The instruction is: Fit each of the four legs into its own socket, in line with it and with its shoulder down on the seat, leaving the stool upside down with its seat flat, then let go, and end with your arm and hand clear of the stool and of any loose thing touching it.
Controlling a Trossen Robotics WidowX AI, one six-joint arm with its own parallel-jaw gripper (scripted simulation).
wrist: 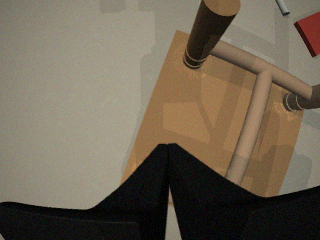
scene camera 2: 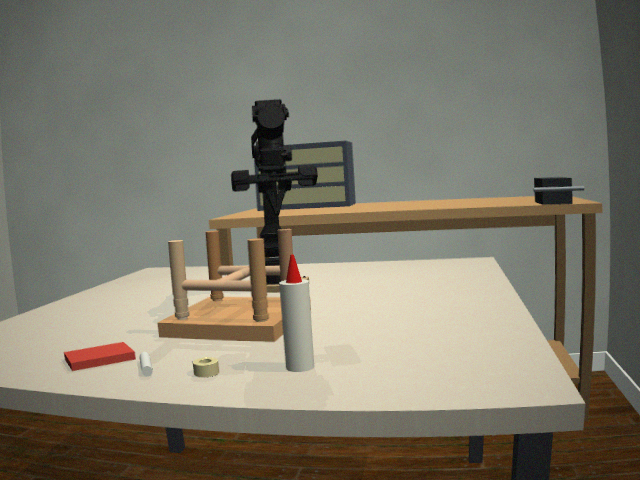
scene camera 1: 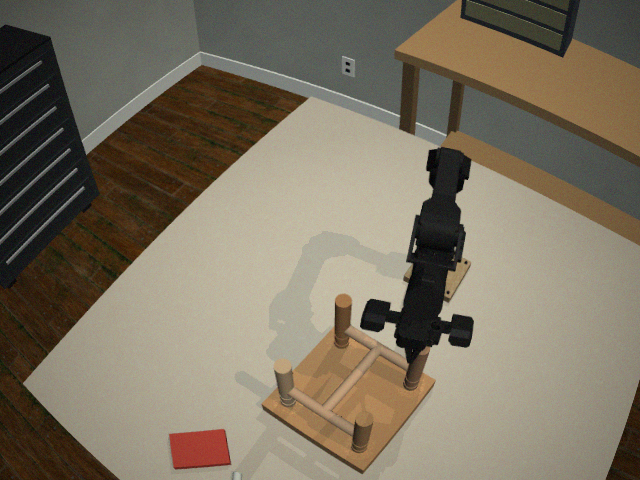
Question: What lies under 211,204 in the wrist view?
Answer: My gripper.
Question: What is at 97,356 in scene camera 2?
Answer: A red block.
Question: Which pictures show my gripper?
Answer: The wrist view, scene camera 2 and scene camera 1: all of them.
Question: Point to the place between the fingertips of my gripper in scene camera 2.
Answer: At 277,214
